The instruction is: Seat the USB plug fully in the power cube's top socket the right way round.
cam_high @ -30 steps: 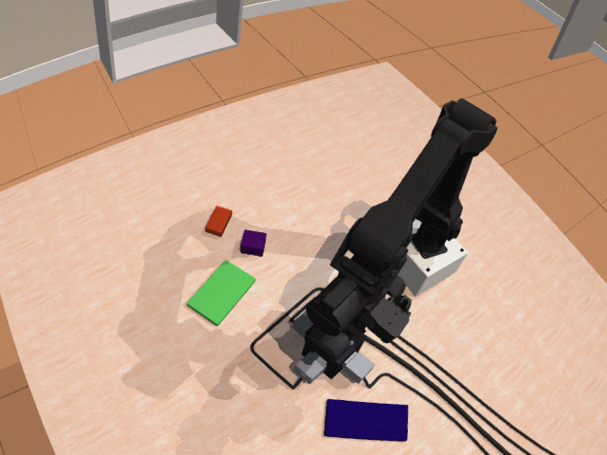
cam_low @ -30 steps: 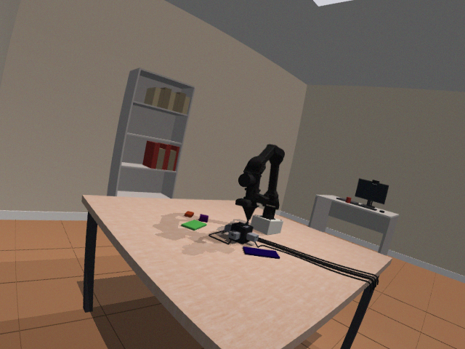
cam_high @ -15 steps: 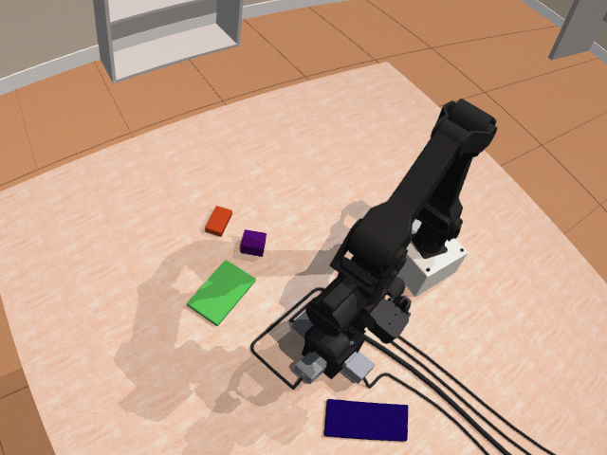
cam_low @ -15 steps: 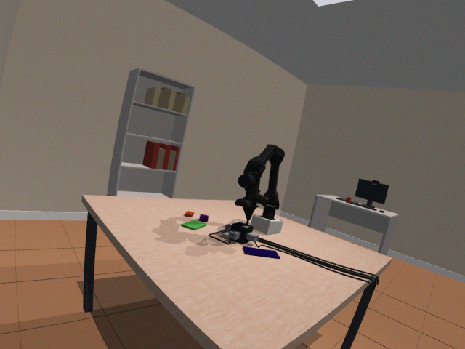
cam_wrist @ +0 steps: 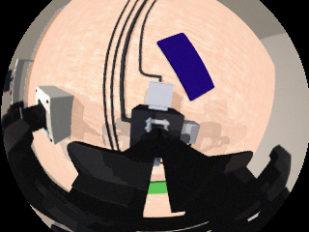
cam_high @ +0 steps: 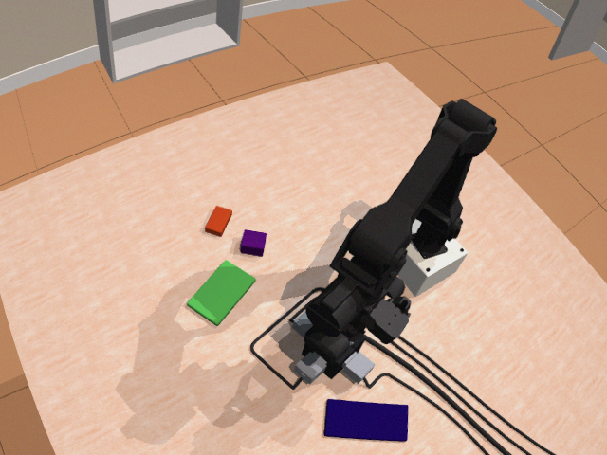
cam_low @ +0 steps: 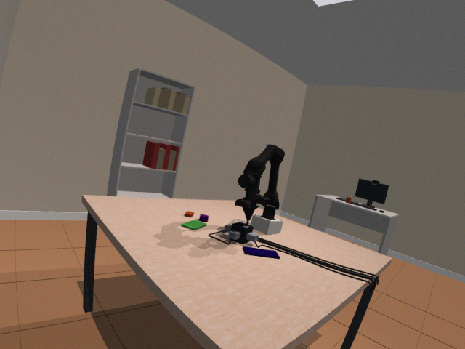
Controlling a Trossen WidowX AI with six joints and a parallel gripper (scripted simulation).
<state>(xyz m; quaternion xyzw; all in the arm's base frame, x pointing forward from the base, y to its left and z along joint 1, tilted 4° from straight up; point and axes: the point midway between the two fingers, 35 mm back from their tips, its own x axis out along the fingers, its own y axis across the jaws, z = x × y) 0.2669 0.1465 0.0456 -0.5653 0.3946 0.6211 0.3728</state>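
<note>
Right now my gripper tip is 20 mm above the USB plug. Also, from my gripper tip: green pad 160 mm ahead, 210 mm to the right, 100 mm below; navy flat block 130 mm to the left, 100 mm below; grey socket 40 mm below.
</note>
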